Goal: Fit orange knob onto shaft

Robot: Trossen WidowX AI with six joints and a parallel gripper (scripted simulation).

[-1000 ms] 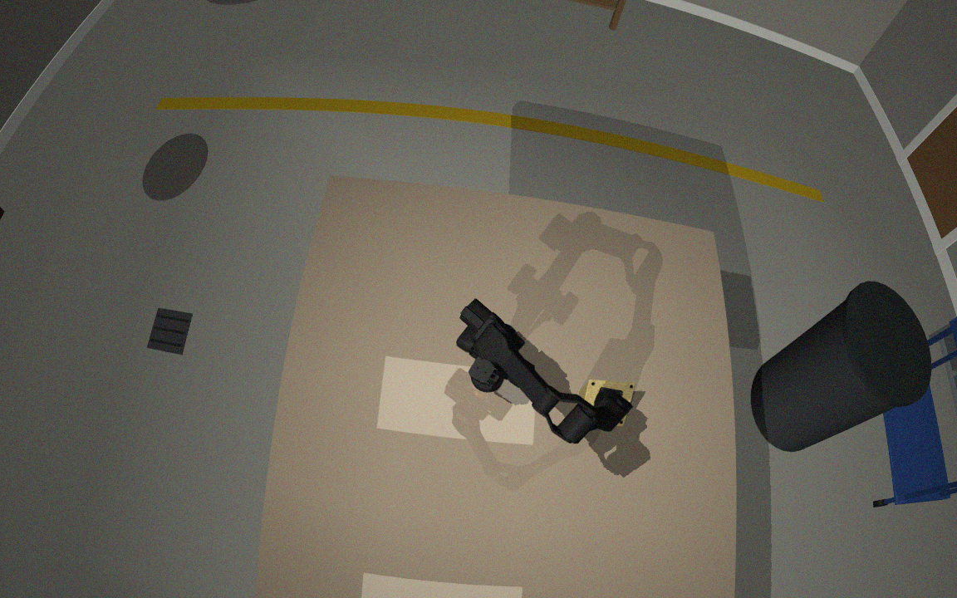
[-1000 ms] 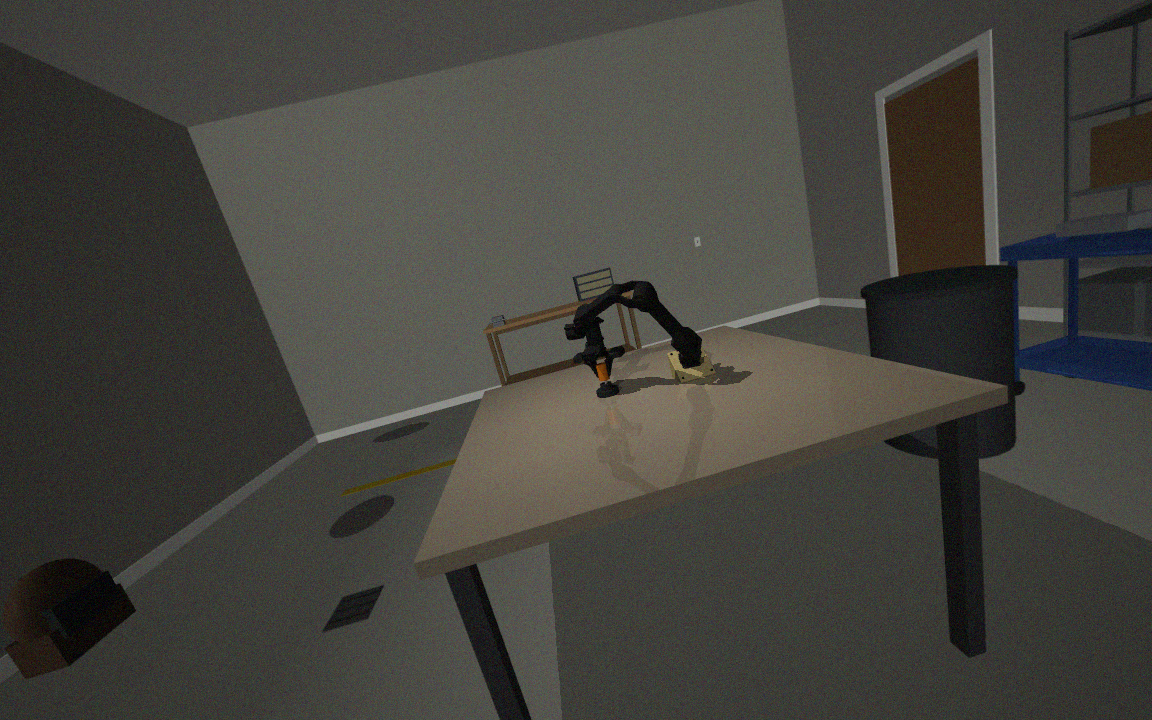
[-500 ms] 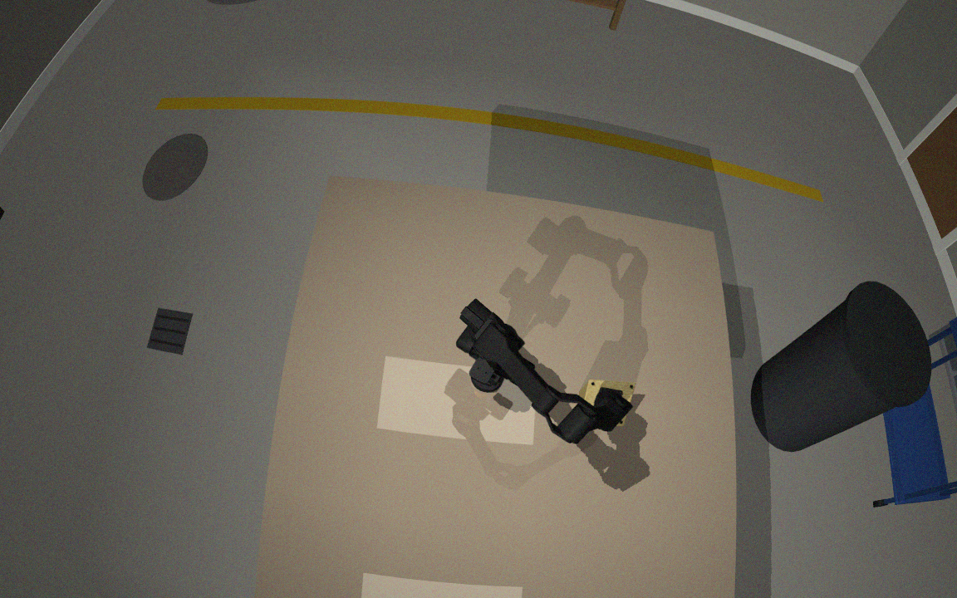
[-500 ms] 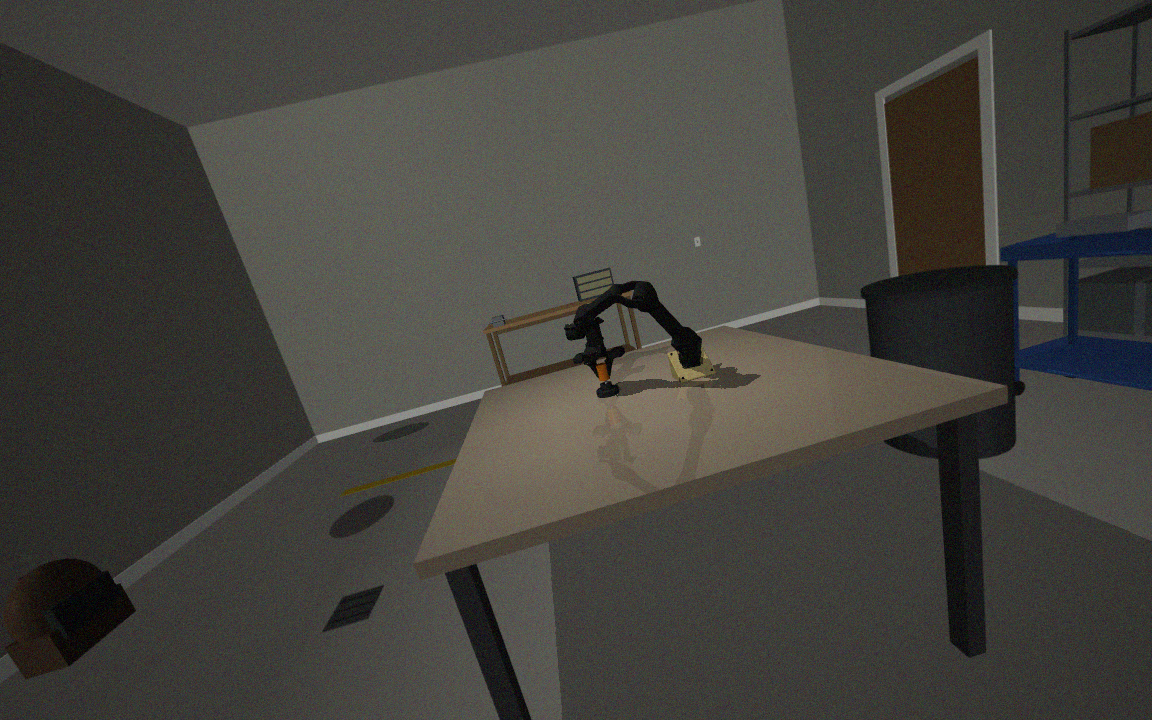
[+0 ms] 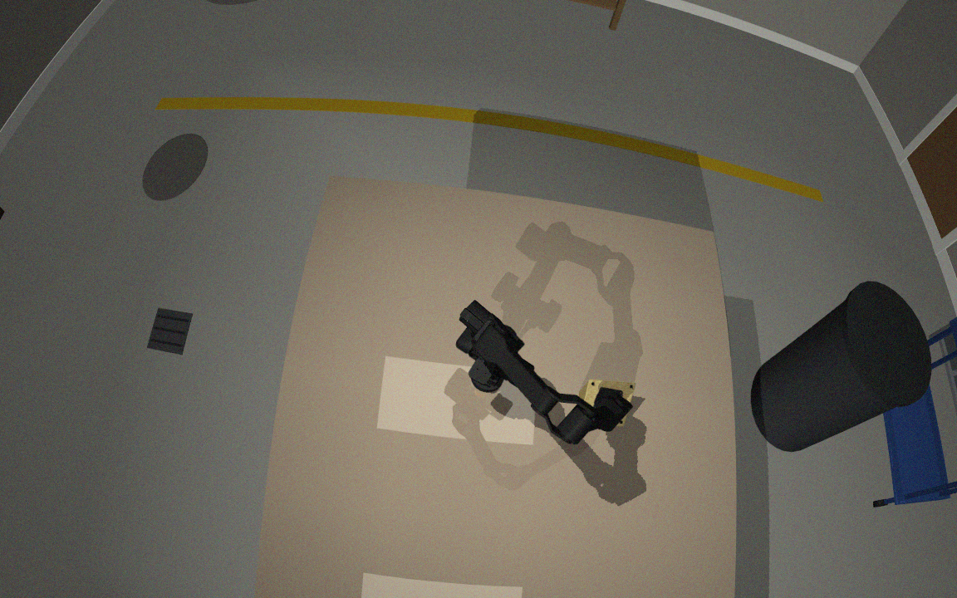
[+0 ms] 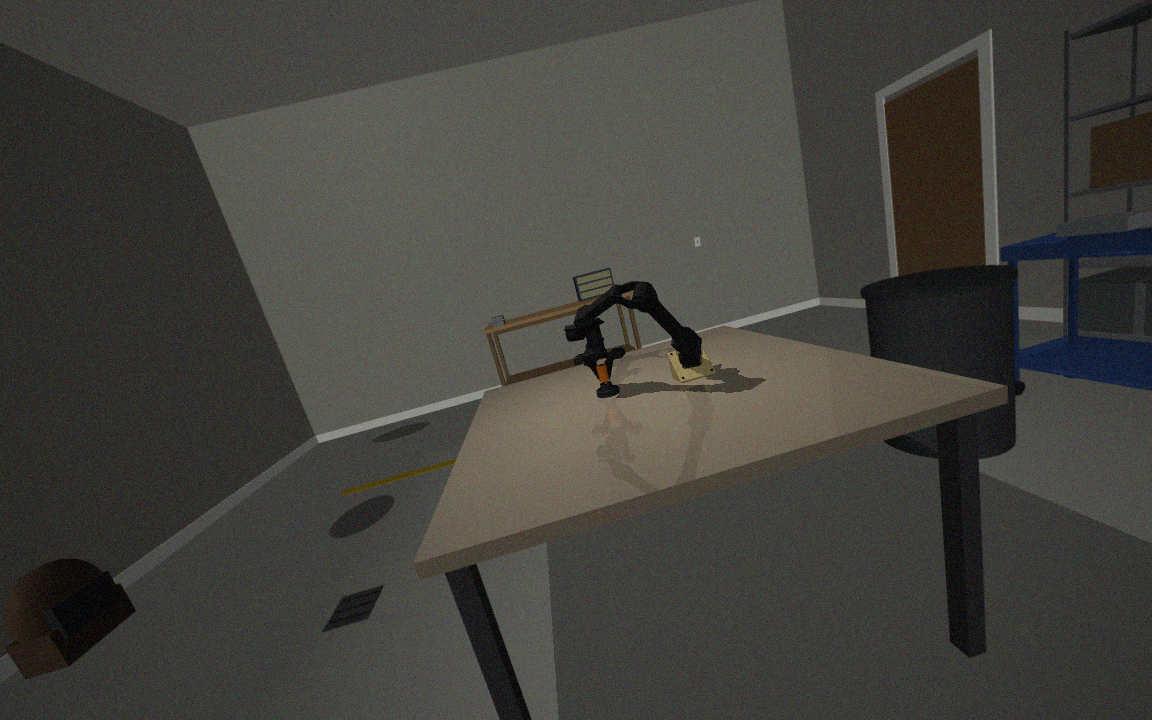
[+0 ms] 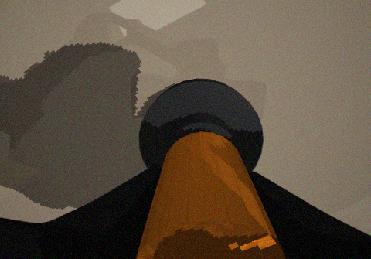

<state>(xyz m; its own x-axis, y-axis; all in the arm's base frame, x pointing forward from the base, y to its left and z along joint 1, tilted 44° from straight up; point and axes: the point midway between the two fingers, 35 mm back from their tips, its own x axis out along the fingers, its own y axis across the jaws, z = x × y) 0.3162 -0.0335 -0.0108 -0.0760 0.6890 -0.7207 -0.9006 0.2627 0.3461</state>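
My gripper tip is now 3 cm above the round pedestal. Round my gripper tip: orange knob: 3 cm above.
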